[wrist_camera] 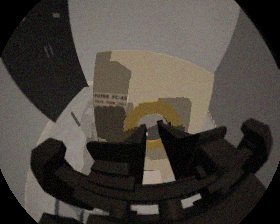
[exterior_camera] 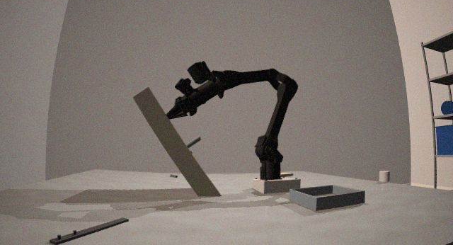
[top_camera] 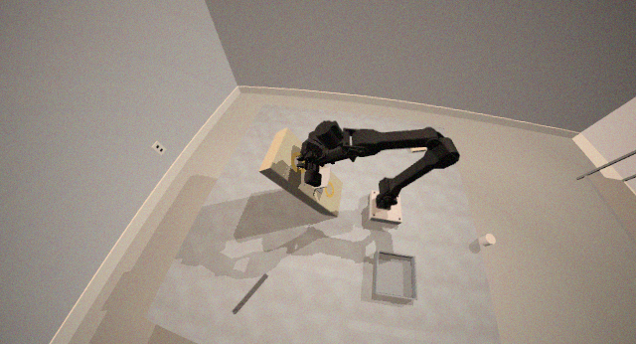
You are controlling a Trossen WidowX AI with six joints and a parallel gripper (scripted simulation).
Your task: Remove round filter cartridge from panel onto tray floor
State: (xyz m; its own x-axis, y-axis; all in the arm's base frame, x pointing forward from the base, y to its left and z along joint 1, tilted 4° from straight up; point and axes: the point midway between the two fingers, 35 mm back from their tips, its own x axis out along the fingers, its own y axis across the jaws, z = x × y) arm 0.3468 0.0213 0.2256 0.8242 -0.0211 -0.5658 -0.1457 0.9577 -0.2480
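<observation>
My gripper tip is 1 cm short of the white round filter cartridge and 1 cm above it. The rest, counted from my gripper tip: tan service panel (8 cm below, 4 cm behind); then small white cup (85 cm behind, 23 cm below, 8 cm to the left); then grey tray (44 cm behind, 27 cm to the left, 24 cm below).
</observation>
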